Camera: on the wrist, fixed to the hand. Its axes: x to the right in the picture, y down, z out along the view.
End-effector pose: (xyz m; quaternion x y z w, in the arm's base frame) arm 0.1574 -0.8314 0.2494 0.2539 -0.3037 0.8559 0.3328
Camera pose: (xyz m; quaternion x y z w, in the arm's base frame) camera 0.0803 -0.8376 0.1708 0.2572 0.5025 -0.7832 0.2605
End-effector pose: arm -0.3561 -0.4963 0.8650 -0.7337 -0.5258 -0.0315 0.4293
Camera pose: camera -0.2603 -0.5498 0.8543 -0.9402 0.2337 0.0368 0.2452
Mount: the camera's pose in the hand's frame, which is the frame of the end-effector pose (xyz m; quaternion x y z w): -0.0025 0.0871 -0.0676 -0.2117 0.1726 0.6893 0.6710
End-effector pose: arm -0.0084 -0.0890 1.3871 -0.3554 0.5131 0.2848 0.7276
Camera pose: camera -0.1138 -0.0929 1.3550 -0.0880 0.6545 0.7399 0.1281
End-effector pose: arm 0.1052 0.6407 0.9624 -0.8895 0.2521 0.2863 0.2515
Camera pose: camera 0.0777 0.5364 0.9856 0.5257 -0.7651 -0.2653 0.2604
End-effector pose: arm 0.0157 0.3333 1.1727 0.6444 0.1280 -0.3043 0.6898
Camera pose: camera 0.0792 0.3979 1.2355 0.4271 -0.1748 0.4096 0.7869
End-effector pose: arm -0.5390 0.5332 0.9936 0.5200 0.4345 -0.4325 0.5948
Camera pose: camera -0.4600 0.6080 1.0116 0.5971 0.1273 0.3015 0.7323
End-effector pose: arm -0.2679 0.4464 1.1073 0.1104 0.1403 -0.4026 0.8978
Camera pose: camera -0.2148 0.5259 1.0523 0.0502 0.2582 0.3975 0.8791
